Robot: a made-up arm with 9 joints. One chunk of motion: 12 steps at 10 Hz.
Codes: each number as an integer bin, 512 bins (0 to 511) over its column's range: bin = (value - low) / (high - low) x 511, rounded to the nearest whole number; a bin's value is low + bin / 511 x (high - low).
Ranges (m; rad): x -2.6..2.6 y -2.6..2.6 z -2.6..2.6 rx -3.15..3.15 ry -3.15..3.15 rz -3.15..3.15
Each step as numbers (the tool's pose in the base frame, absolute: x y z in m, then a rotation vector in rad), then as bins.
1 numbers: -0.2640 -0.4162 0.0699 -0.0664 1.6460 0.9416
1 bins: 230 215 262 250 389 332
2 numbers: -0.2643 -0.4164 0.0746 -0.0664 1.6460 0.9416
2 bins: 230 215 263 250 389 332
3 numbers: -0.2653 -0.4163 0.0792 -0.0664 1.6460 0.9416
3 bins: 229 215 263 250 389 332
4 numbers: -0.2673 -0.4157 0.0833 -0.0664 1.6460 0.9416
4 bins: 229 215 264 250 389 332
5 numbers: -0.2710 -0.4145 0.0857 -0.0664 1.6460 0.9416
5 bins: 229 215 264 250 389 332
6 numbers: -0.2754 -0.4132 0.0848 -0.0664 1.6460 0.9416
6 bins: 228 215 264 250 389 332
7 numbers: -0.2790 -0.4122 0.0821 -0.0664 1.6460 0.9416
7 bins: 228 215 264 250 389 332
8 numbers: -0.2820 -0.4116 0.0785 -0.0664 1.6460 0.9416
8 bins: 228 215 263 250 389 332
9 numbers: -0.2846 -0.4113 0.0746 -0.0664 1.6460 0.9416
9 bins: 228 215 263 250 389 332
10 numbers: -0.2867 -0.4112 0.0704 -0.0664 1.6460 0.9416
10 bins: 227 215 262 250 389 332
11 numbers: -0.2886 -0.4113 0.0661 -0.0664 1.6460 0.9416
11 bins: 227 215 262 250 389 332
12 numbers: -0.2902 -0.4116 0.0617 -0.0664 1.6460 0.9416
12 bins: 227 215 262 250 389 332
